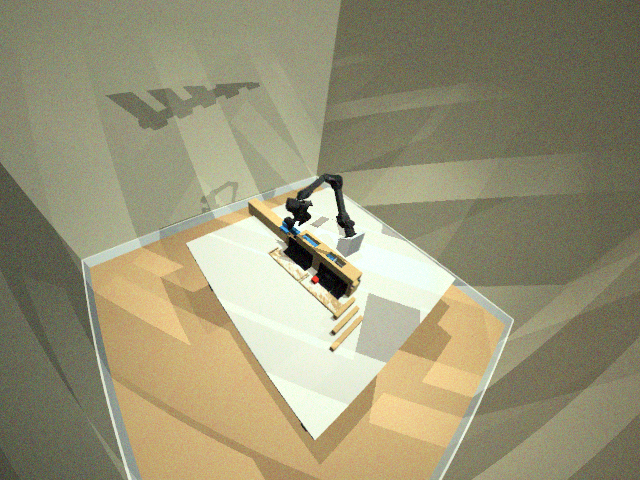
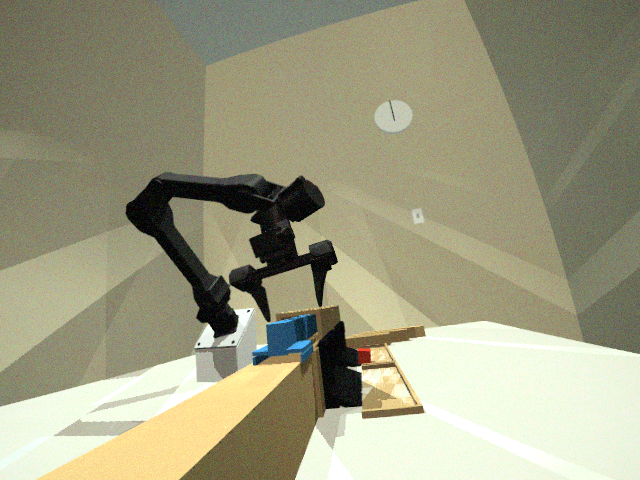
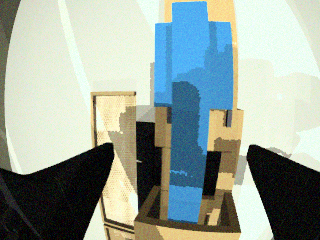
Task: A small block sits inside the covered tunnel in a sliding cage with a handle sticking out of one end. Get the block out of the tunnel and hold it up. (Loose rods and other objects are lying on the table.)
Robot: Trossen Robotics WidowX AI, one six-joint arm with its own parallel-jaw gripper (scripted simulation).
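Note:
Image 2 shows a blue cage handle (image 2: 288,336), a long wooden tunnel (image 2: 265,414) and the gripper (image 2: 294,314), which is open and holds nothing. In image 3 the handle (image 3: 193,67) is visible again, as are the tunnel (image 3: 225,125) and the gripper (image 3: 182,151).

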